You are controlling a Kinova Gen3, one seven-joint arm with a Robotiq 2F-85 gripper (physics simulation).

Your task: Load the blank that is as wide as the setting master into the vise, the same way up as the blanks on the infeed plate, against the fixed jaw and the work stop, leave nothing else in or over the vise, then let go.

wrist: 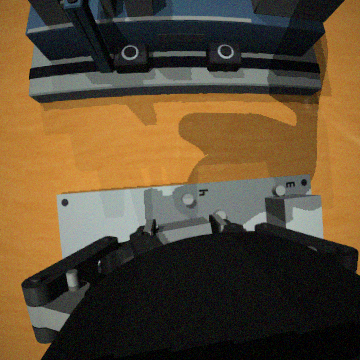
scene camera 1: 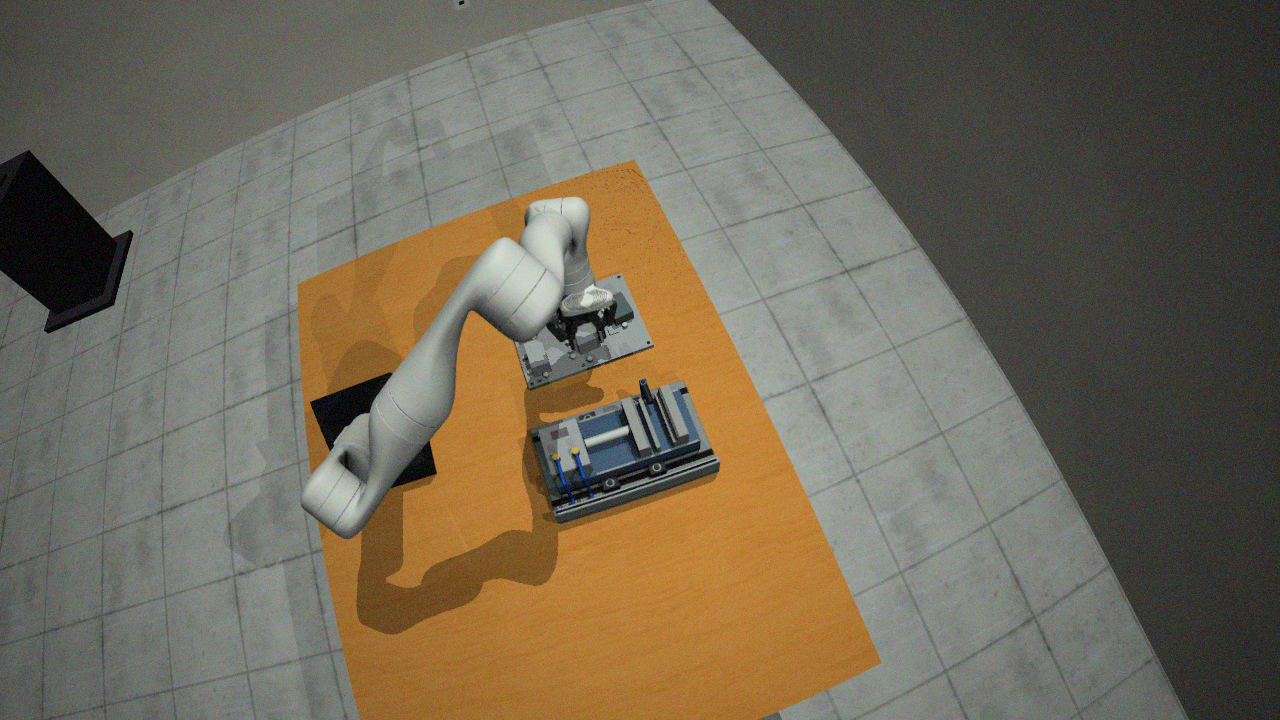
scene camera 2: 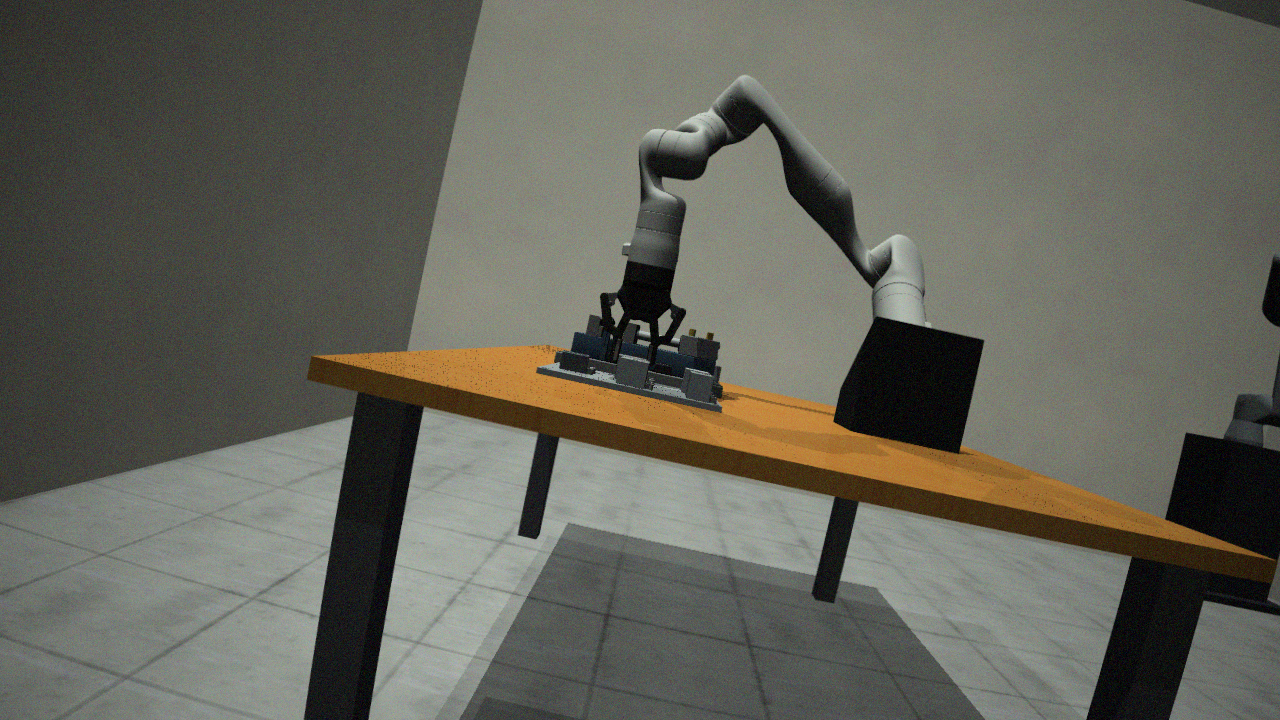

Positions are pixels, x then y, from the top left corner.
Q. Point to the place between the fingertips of the gripper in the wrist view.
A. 182, 228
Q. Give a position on a grey block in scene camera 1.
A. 562, 446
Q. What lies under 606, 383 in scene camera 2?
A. An infeed plate.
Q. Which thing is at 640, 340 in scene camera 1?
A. An infeed plate.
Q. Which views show the gripper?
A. The wrist view, scene camera 1 and scene camera 2: all of them.
